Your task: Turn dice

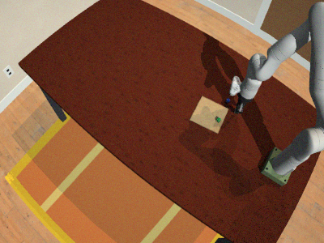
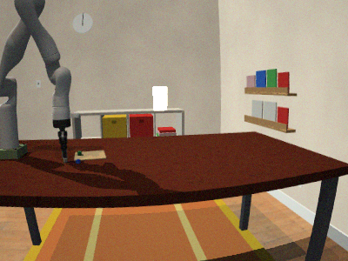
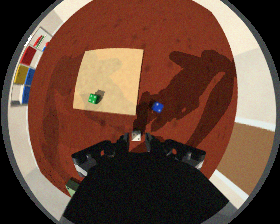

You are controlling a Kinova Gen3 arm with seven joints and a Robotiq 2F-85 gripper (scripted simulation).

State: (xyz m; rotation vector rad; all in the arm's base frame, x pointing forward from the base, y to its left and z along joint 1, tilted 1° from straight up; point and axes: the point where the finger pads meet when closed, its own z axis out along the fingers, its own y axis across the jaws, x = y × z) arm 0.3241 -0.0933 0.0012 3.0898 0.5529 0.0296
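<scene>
Now: the white die 3 cm below my hand. Also, from my hand: green die 4 cm ahead, 10 cm to the left, 3 cm below; then tan mat 9 cm ahead, 10 cm to the left, 4 cm below; then blue die 6 cm ahead, 2 cm to the right, 3 cm below.
</scene>
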